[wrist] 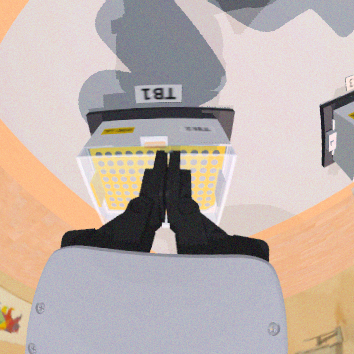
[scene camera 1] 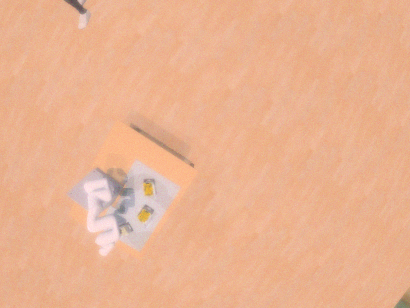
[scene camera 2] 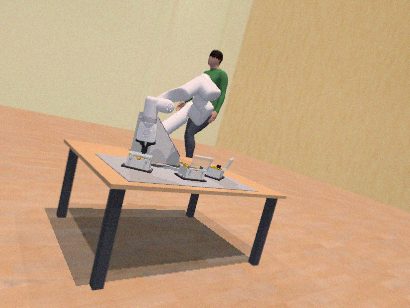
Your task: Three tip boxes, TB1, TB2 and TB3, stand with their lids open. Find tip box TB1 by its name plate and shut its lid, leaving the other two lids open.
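Pixels of known places: gripper, fingertip midpoint: point(wrist: 168, 166) point(scene camera 1: 120, 229) point(scene camera 2: 143, 153); arm's base, origin of the base link: point(scene camera 2: 161, 131).
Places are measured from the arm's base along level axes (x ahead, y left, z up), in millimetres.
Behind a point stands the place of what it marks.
Note:
Tip box TB1 point(scene camera 1: 125, 229) {y -161, x 365, z -117 mm} point(scene camera 2: 138, 161) {y -237, x 396, z -147 mm} point(wrist: 157, 132) {y -197, x 311, z -129 mm} stands on the grey mat point(scene camera 1: 167, 192) {y 380, x 443, z -191 mm}, at its left end in scene camera 2. Its name plate point(wrist: 158, 93) {y -192, x 296, z -189 mm} reads TB1, upside down in the wrist view. Its clear lid point(wrist: 226, 167) {y -158, x 350, z -114 mm} lies low over the yellow tip rack; whether it is fully seated I cannot tell. My gripper point(scene camera 2: 144, 151) {y -197, x 331, z -113 mm} point(wrist: 168, 166) {y -197, x 331, z -113 mm} is shut and empty, pointing down, fingertips at the lid's front edge; contact is unclear. The two other boxes point(scene camera 1: 149, 188) {y 321, x 292, z -134 mm} point(scene camera 1: 145, 214) {y 93, x 418, z -134 mm} point(scene camera 2: 192, 173) {y 53, x 461, z -153 mm} point(scene camera 2: 215, 173) {y 276, x 341, z -158 mm} have raised lids point(scene camera 2: 202, 161) {y 74, x 498, z -73 mm} point(scene camera 2: 229, 163) {y 345, x 360, z -78 mm}.
A neighbouring box point(wrist: 345, 135) {y 10, x 404, z -157 mm} is cut off at the wrist view's right edge, its name plate barely showing. The mat lies on a wooden table point(scene camera 1: 120, 142) {y 447, x -197, z -194 mm} point(scene camera 2: 90, 159) {y -454, x 301, z -194 mm}. A person in a green top point(scene camera 2: 218, 82) stands behind the table and arm.

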